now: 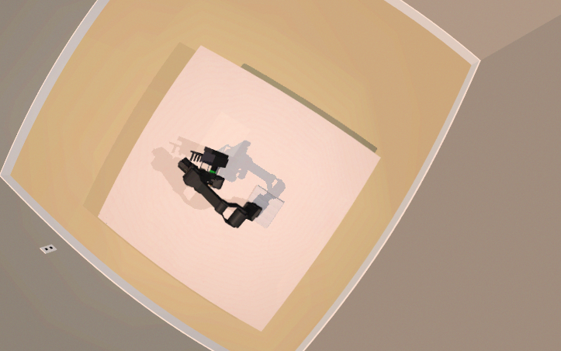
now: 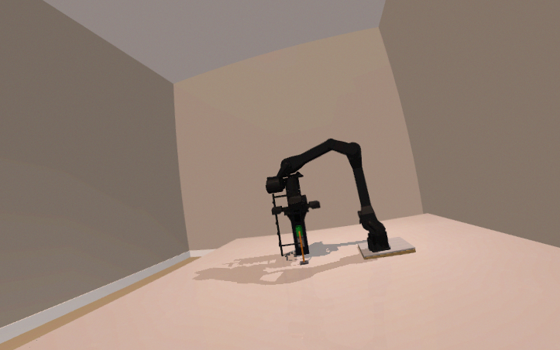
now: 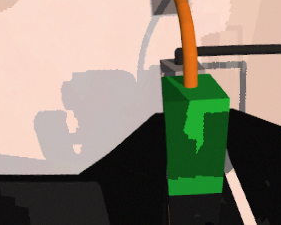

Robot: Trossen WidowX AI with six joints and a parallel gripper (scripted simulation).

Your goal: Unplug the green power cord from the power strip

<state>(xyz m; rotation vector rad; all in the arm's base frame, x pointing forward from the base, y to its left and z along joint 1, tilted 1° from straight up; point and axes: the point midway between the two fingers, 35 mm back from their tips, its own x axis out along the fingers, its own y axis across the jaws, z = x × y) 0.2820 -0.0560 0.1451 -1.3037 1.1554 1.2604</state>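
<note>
My gripper tip is now 30 mm to the left of the green plug and 10 mm short of it.
</note>
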